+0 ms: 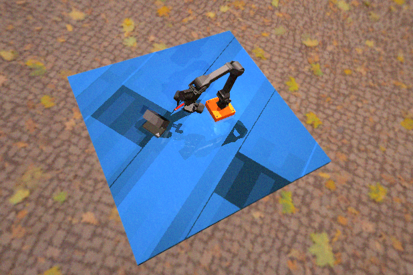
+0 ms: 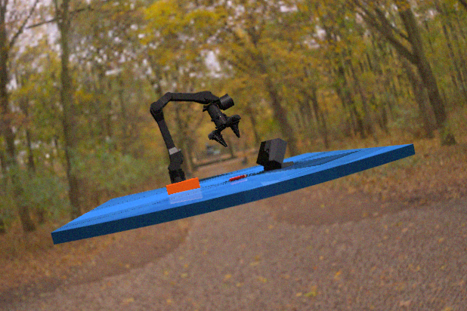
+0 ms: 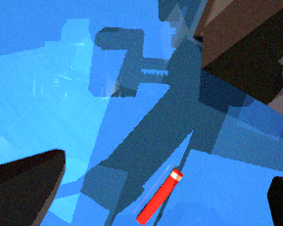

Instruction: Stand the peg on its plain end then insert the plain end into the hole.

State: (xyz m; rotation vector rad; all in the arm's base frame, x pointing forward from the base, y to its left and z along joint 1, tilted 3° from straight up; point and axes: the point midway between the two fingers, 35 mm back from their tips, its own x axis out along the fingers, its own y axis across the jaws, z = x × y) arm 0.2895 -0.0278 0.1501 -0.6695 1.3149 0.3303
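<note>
Right now the red peg is 160 mm below my gripper tip, 120 mm to the right of it and 30 mm behind it. From my gripper tip the other things lie so: dark foot: 170 mm ahead, 160 mm below, 60 mm to the right; then grey sloped panel: 150 mm ahead, 90 mm below, 70 mm to the right.
</note>
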